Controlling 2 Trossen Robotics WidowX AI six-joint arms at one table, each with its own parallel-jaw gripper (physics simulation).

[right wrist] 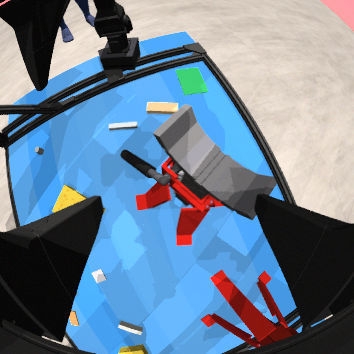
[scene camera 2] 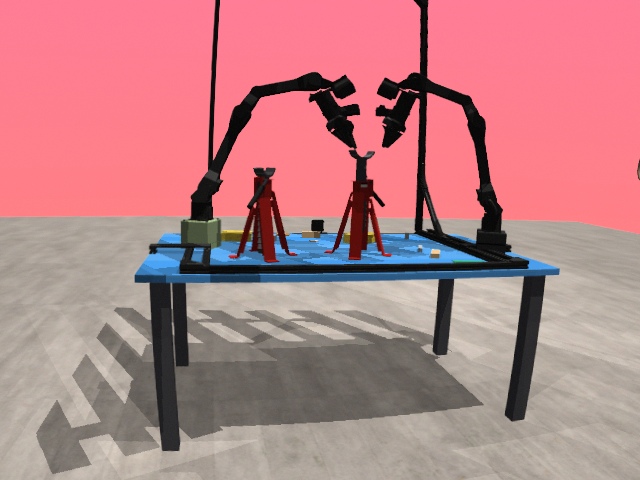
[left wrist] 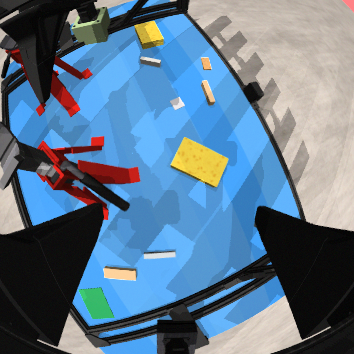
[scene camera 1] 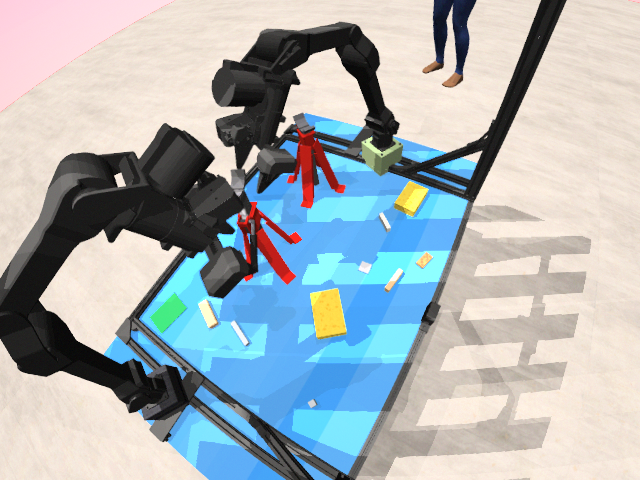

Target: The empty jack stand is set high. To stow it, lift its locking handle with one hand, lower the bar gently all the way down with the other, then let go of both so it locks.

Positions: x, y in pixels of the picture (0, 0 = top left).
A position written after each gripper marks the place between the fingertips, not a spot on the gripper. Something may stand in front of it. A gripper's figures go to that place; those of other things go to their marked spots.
Labels:
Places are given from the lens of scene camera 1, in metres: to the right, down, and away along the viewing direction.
left gripper (scene camera 1: 243, 250): -0.13, 0.02, 0.47
right gripper (scene camera 1: 248, 180): -0.14, -0.12, 0.56
green tile (scene camera 1: 173, 307): -0.44, 0.20, 0.80

